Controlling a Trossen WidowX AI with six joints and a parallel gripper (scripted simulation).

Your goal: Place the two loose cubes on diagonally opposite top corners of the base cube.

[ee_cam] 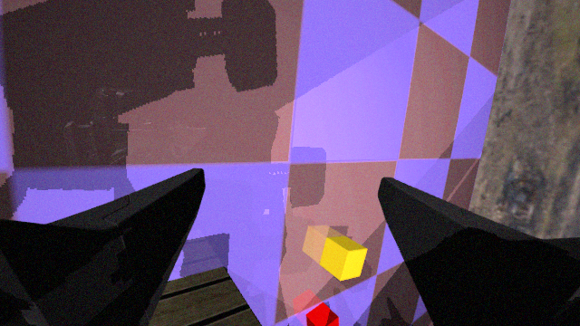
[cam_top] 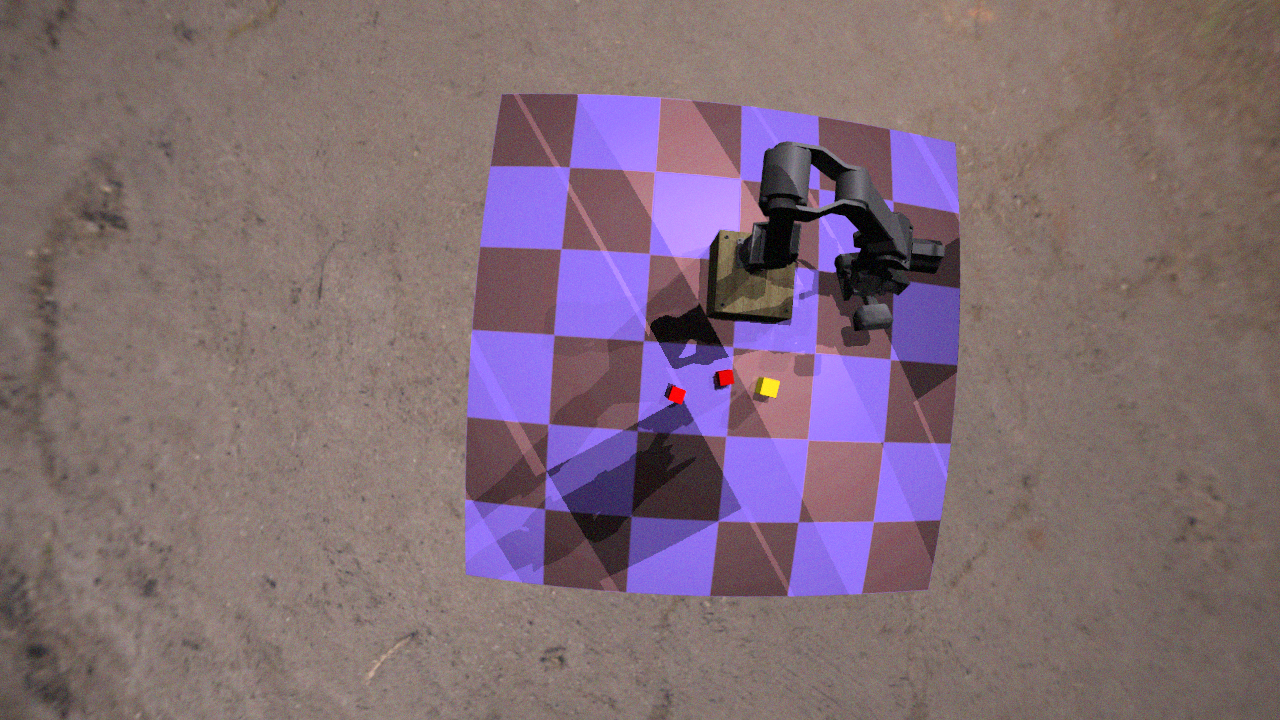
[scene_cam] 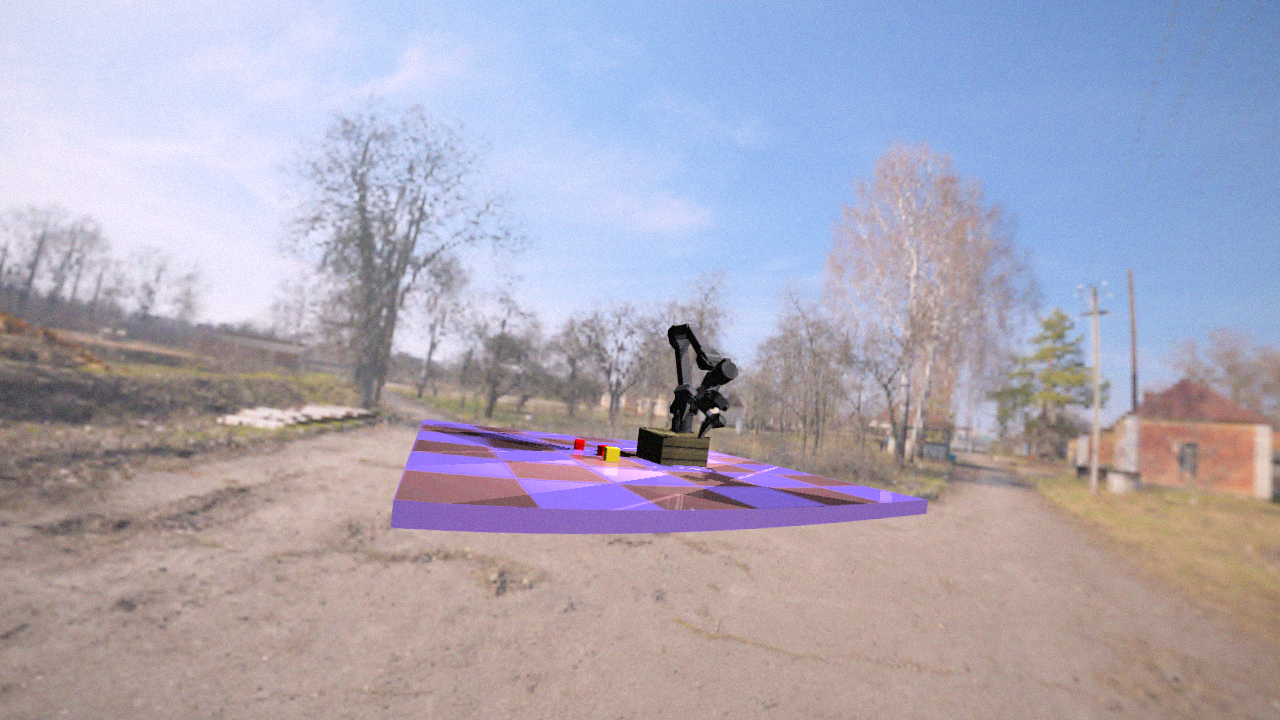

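Right now the red cube is 15 cm ahead of my gripper tip, 25 cm to the right of it and 11 cm below it. From my gripper tip the other things lie so: yellow base cube 17 cm ahead, 15 cm to the right, 10 cm below.
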